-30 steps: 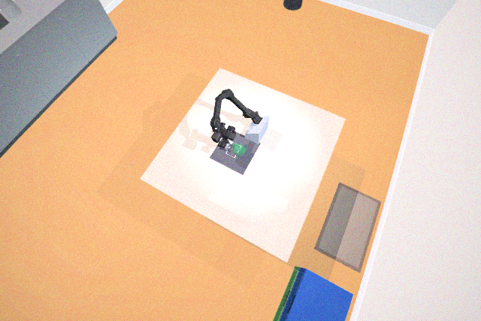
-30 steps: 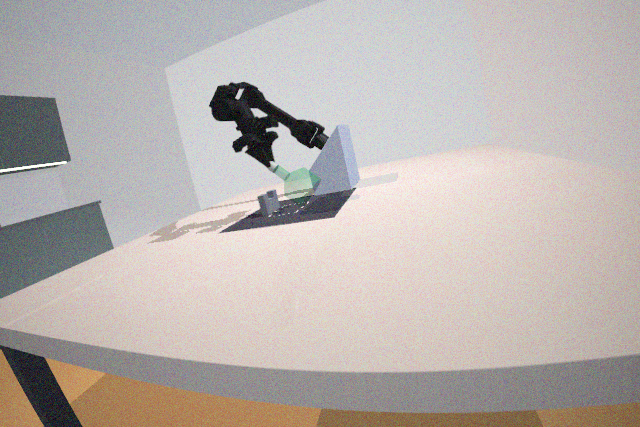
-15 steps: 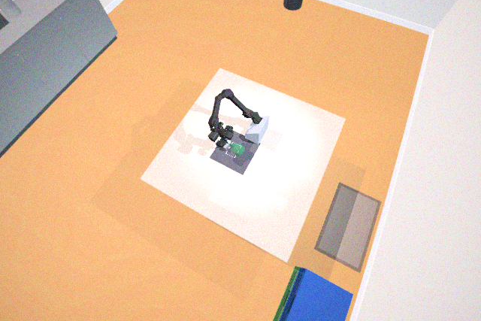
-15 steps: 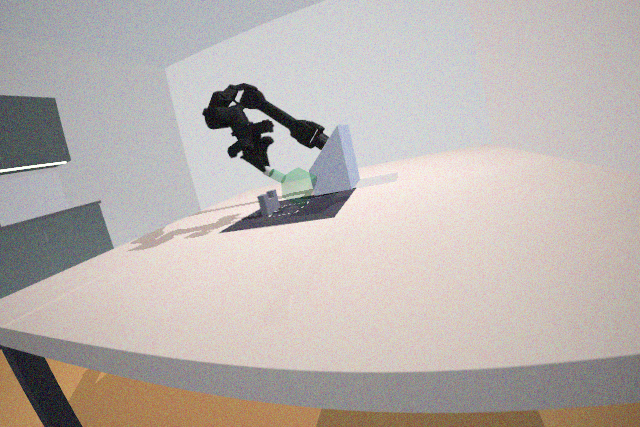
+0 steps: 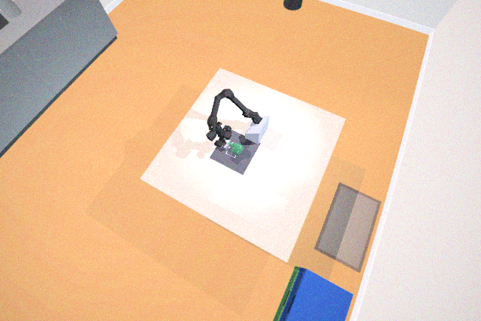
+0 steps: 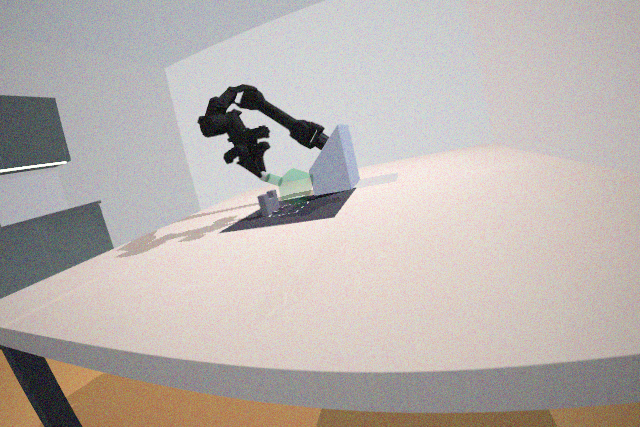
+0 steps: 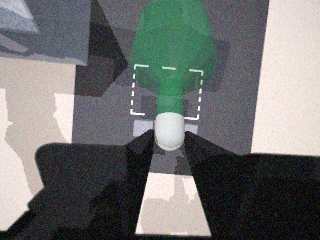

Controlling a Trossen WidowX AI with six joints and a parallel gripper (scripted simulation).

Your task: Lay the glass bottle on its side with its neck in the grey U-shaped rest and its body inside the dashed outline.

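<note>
My gripper tip is now 1 cm past the green glass bottle, 5 cm to the right of it and 2 cm above it. From my gripper tip the other things lie so: dark grey mat 1 cm behind, 7 cm to the left, 11 cm below.
</note>
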